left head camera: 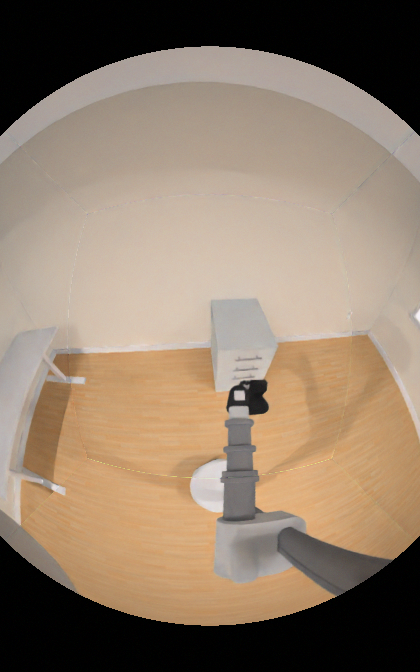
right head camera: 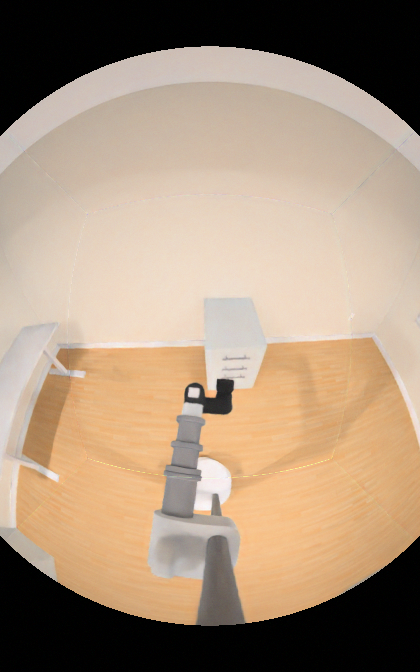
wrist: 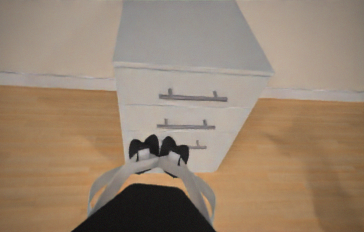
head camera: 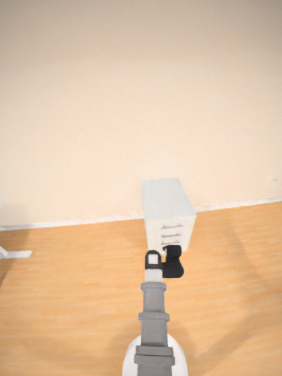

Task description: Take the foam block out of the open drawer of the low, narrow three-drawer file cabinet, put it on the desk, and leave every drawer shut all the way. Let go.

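The low, narrow, pale grey three-drawer file cabinet (head camera: 162, 200) (left head camera: 242, 325) (right head camera: 232, 322) (wrist: 185, 40) stands against the back wall. Its top drawer (wrist: 140, 89), middle drawer (wrist: 140, 117) and bottom drawer (wrist: 207, 162) look flush with the body. My gripper (wrist: 159, 148) is shut, its fingertips together with nothing visible between them. It is in front of the cabinet, and its fingers overlap the lower drawers in the wrist view. In the head views the wrist hides the fingers. The white desk (left head camera: 22, 375) (right head camera: 25, 370) is at the far left. The foam block does not show in any view.
The telescoping arm (head camera: 153, 327) (left head camera: 239, 492) (right head camera: 180, 492) reaches toward the cabinet. The white round base (left head camera: 207, 487) (right head camera: 214, 482) is below it. A desk foot (head camera: 19, 254) shows at the left edge of the head view. White skirting runs along the walls.
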